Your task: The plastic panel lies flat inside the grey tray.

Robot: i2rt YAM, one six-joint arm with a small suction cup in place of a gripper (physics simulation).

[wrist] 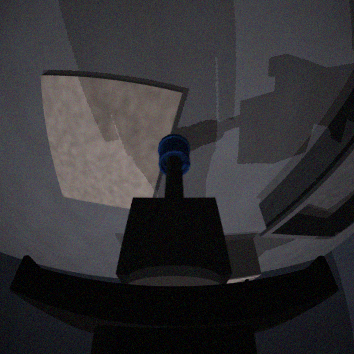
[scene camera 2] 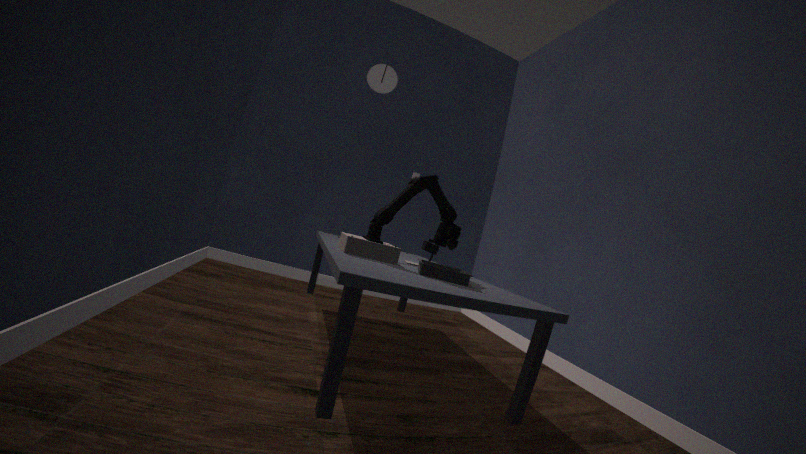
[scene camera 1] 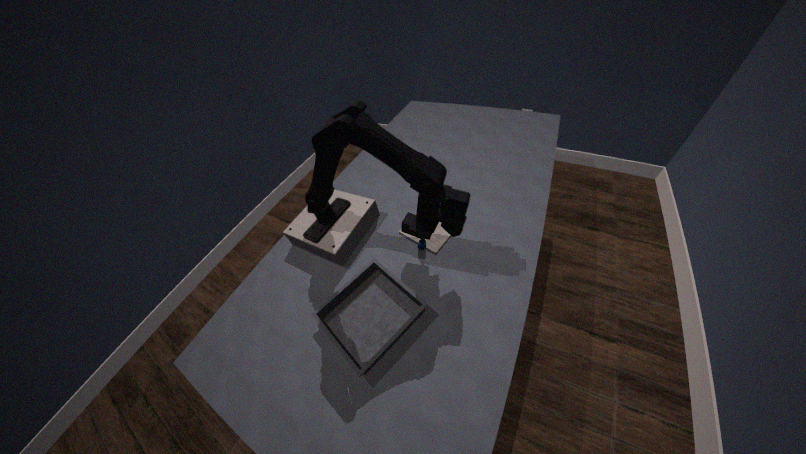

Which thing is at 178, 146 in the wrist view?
The suction cup.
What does the plastic panel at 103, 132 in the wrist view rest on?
The table.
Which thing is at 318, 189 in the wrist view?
A grey tray.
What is the suction cup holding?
Nothing.
